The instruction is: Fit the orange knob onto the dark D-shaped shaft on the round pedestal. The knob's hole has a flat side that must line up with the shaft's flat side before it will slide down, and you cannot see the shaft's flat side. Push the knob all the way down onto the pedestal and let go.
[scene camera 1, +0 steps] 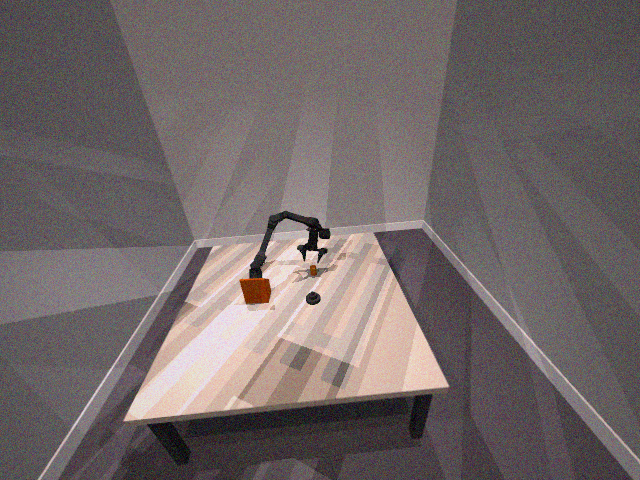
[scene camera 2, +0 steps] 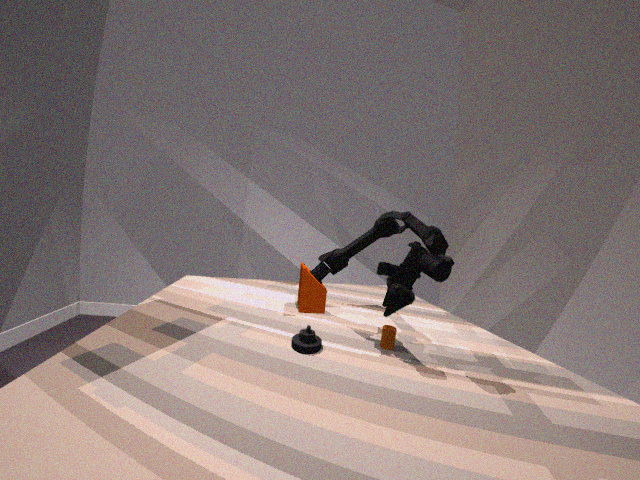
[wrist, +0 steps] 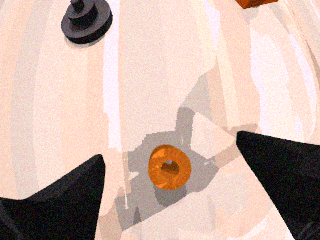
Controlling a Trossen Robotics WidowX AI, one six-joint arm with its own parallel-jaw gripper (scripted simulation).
Labels:
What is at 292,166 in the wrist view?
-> The gripper.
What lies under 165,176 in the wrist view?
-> An orange knob.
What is the gripper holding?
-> Nothing.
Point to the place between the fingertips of the gripper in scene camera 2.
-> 384,311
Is the gripper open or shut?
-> Open.

